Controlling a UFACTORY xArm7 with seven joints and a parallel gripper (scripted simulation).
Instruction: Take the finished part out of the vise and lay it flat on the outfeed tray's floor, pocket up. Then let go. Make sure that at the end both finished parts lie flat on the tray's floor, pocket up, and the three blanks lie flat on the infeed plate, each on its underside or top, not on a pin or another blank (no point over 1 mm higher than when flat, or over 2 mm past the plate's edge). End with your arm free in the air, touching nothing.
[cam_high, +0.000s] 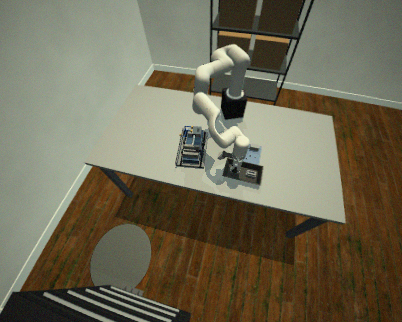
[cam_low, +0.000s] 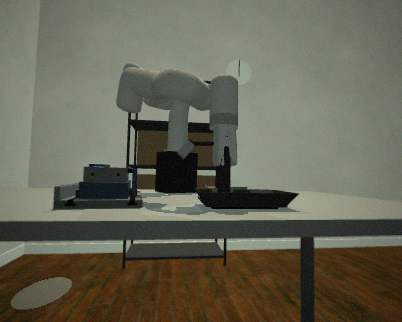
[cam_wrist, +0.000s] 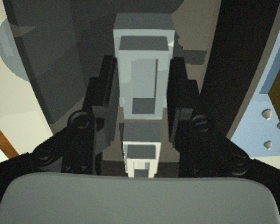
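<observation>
Right now my hand is 120 mm past the yellow block and 30 mm above it. From my hand the other things lie so: vise: 90 mm behind, 320 mm to the right, 20 mm below; blue plate: 170 mm behind, 40 mm to the left, 50 mm below.
</observation>
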